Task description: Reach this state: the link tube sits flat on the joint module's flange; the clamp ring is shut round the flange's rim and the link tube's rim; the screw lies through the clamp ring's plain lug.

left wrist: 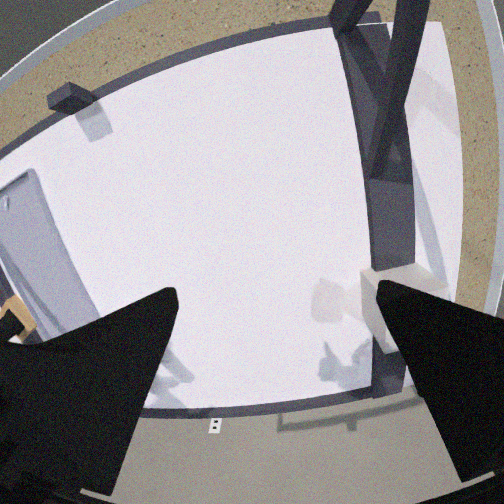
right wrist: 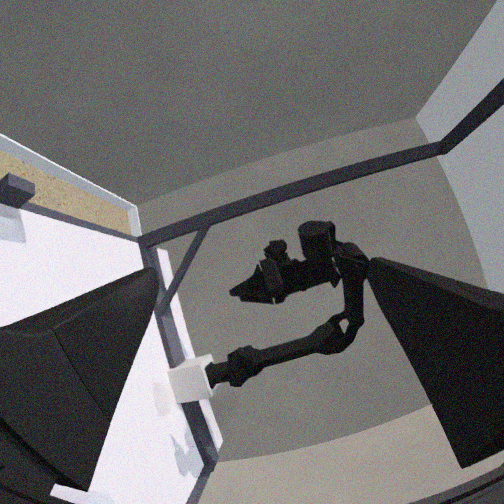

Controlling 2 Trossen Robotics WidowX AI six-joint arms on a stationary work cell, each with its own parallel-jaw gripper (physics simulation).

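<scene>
The link tube, the joint module, the clamp ring and the screw show in neither view. My left gripper (left wrist: 276, 290) is open and empty, its two black fingers wide apart above the white table top (left wrist: 225, 200). My right gripper is open and empty too, pointing past the table's corner towards the room. The left arm (right wrist: 300, 280) shows in the right wrist view, raised beside the table on its white base block (right wrist: 190, 377).
A grey flat panel (left wrist: 30, 250) lies at the table's left edge. A small dark block (left wrist: 70, 97) sits on the far frame rail. Dark frame struts (left wrist: 390, 125) cross the table's right side above a white base block (left wrist: 400, 285).
</scene>
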